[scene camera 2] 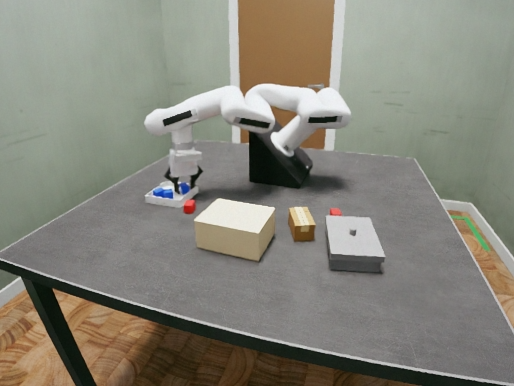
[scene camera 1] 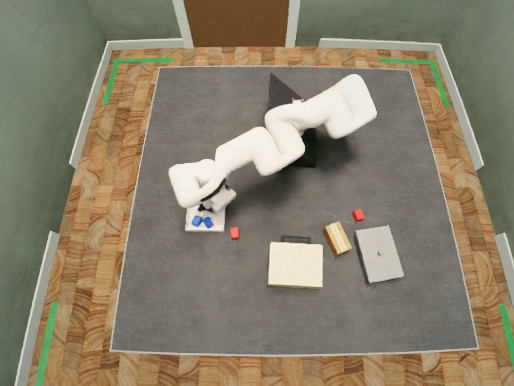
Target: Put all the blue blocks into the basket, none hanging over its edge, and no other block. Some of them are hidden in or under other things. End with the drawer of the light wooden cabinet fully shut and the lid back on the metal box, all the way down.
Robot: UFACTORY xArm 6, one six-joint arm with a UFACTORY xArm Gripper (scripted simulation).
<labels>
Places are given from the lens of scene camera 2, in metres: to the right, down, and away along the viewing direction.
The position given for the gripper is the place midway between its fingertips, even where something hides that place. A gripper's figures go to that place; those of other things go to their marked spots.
gripper (scene camera 2: 184, 191): -0.28, -0.01, 1.12
light wooden cabinet (scene camera 2: 240, 229): -0.04, 0.09, 0.73
cardboard box (scene camera 2: 302, 226): 0.13, 0.09, 0.82
flat lid (scene camera 2: 361, 243): 0.27, 0.13, 0.73
The marked spots on the light wooden cabinet and the cardboard box are 0.19 m apart.
</labels>
